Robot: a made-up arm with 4 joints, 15 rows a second.
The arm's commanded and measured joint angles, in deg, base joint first. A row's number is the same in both.
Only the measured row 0 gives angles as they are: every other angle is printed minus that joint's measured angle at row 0.
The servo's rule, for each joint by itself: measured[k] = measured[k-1] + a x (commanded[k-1-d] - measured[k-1]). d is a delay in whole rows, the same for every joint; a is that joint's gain. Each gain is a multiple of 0.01, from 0.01 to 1. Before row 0 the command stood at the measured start. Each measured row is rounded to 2 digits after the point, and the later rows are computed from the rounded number. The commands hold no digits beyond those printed.
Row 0, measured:
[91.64 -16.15 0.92 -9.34]
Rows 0 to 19, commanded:
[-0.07 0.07 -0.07 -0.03]
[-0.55 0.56 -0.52 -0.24]
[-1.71 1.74 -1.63 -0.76]
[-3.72 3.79 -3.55 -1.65]
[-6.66 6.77 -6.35 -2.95]
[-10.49 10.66 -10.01 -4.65]
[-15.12 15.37 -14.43 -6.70]
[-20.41 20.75 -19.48 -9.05]
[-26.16 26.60 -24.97 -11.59]
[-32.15 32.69 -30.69 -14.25]
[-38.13 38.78 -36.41 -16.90]
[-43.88 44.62 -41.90 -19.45]
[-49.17 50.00 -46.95 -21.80]
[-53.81 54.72 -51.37 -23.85]
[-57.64 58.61 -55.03 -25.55]
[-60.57 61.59 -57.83 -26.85]
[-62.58 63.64 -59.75 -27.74]
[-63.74 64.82 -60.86 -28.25]
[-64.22 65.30 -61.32 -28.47]
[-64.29 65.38 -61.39 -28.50]
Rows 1 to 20, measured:
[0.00 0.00 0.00 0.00]
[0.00 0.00 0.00 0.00]
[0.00 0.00 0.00 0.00]
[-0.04 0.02 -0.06 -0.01]
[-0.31 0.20 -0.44 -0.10]
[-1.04 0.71 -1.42 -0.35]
[-2.43 1.73 -3.17 -0.84]
[-4.63 3.39 -5.78 -1.64]
[-7.68 5.79 -9.25 -2.78]
[-11.55 8.95 -13.50 -4.27]
[-16.16 12.84 -18.40 -6.09]
[-21.36 17.38 -23.79 -8.18]
[-26.97 22.43 -29.45 -10.49]
[-32.77 27.83 -35.16 -12.93]
[-38.55 33.37 -40.69 -15.41]
[-44.07 38.86 -45.82 -17.84]
[-49.13 44.09 -50.37 -20.12]
[-53.56 48.88 -54.19 -22.18]
[-57.21 53.07 -57.17 -23.95]
[-60.00 56.56 -59.29 -25.39]
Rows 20 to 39, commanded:
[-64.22 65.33 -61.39 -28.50]
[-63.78 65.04 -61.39 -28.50]
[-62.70 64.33 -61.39 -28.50]
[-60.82 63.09 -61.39 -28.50]
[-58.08 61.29 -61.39 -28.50]
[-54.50 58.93 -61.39 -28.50]
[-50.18 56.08 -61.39 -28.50]
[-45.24 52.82 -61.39 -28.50]
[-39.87 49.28 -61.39 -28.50]
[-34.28 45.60 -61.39 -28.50]
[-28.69 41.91 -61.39 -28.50]
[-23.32 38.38 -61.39 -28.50]
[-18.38 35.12 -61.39 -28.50]
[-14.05 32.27 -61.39 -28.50]
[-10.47 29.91 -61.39 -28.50]
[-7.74 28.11 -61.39 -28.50]
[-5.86 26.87 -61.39 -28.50]
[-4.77 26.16 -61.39 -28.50]
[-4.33 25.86 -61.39 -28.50]
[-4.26 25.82 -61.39 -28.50]
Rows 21 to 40, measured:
[-61.94 59.29 -60.58 -26.48]
[-63.13 61.27 -61.19 -27.24]
[-63.73 62.63 -61.35 -27.72]
[-63.98 63.52 -61.38 -28.02]
[-63.88 64.02 -61.39 -28.20]
[-63.27 64.12 -61.39 -28.31]
[-62.00 63.78 -61.39 -28.38]
[-59.96 62.96 -61.39 -28.43]
[-57.12 61.63 -61.39 -28.46]
[-53.51 59.80 -61.39 -28.48]
[-49.21 57.50 -61.39 -28.49]
[-44.35 54.79 -61.39 -28.49]
[-39.11 51.76 -61.39 -28.49]
[-33.69 48.51 -61.39 -28.49]
[-28.30 45.17 -61.39 -28.49]
[-23.14 41.85 -61.39 -28.49]
[-18.41 38.69 -61.39 -28.49]
[-14.28 35.79 -61.39 -28.49]
[-10.88 33.26 -61.39 -28.49]
[-8.27 31.15 -61.39 -28.49]

